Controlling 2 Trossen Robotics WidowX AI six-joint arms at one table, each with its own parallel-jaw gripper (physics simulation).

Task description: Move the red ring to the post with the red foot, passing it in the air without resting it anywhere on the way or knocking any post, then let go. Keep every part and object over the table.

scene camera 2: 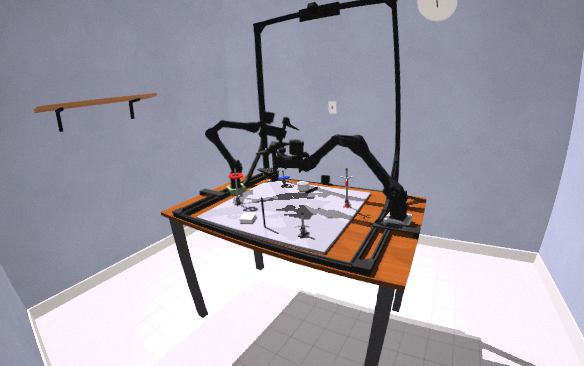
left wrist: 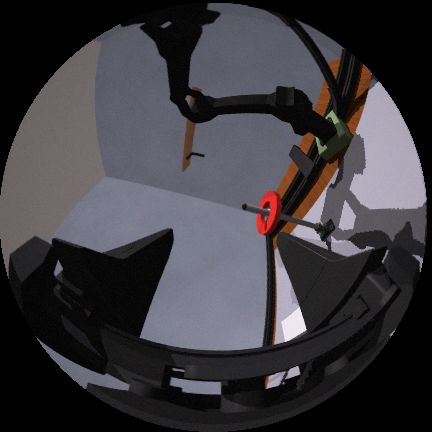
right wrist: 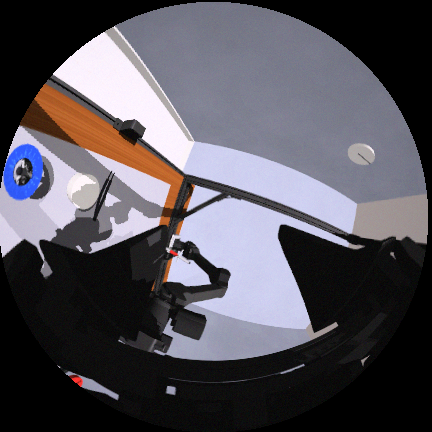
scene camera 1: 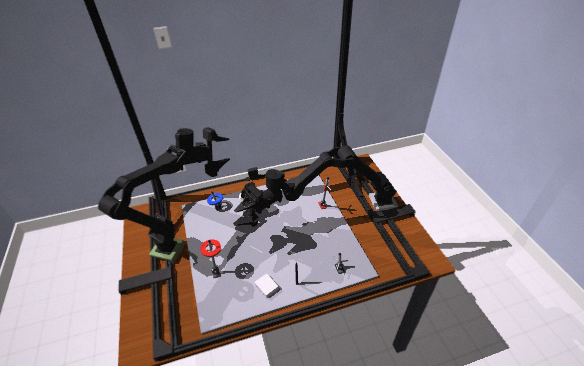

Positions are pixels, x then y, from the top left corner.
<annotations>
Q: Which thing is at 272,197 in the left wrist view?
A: A red ring.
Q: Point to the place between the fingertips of my right gripper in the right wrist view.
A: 224,230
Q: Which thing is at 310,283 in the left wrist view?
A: My left gripper.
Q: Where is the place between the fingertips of my right gripper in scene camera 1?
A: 229,149
</annotations>
